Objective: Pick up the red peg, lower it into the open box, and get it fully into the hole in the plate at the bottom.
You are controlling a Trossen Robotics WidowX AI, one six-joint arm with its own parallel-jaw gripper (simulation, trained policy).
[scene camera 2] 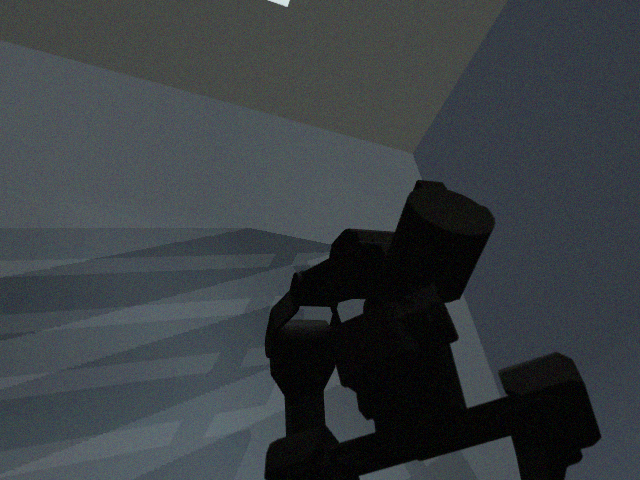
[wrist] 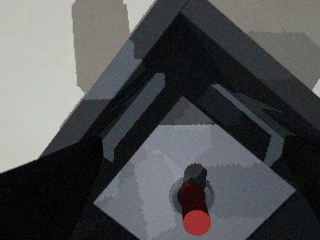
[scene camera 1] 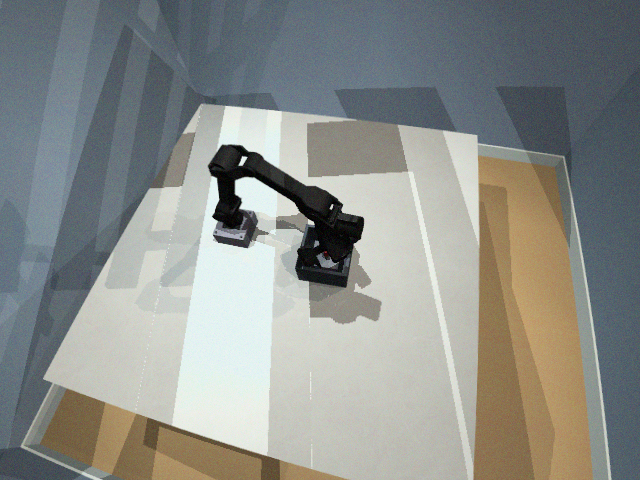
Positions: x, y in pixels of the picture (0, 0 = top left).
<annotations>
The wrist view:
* my gripper: 190, 144
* dark box: 208, 59
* grey plate: 184, 146
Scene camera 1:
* my gripper: 332, 260
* dark box: 340, 278
</annotations>
